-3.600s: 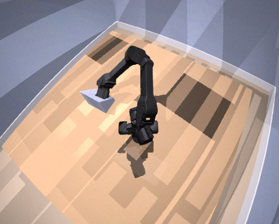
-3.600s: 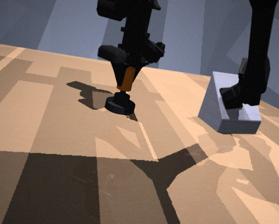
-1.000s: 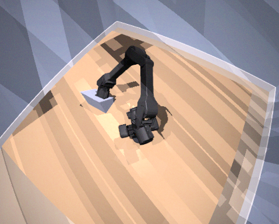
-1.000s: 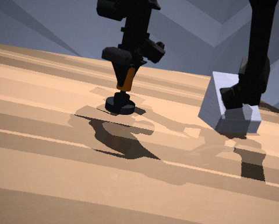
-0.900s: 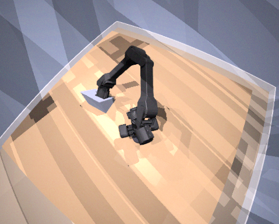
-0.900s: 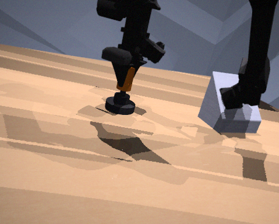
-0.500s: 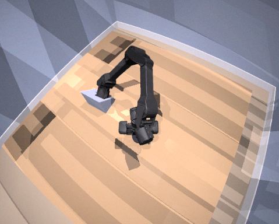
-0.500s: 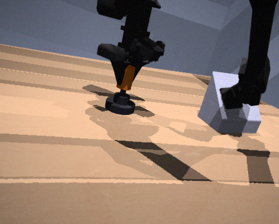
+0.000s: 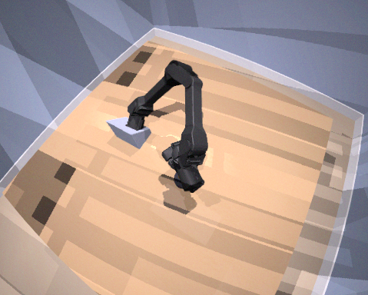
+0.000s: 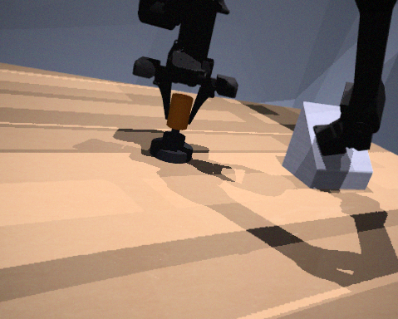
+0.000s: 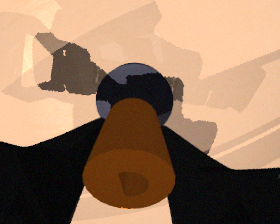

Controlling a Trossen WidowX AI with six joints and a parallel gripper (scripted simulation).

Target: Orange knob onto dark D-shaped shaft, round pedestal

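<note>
The dark pedestal lies 4 cm below my gripper tip. Round my gripper tip: orange knob: 2 cm above.
</note>
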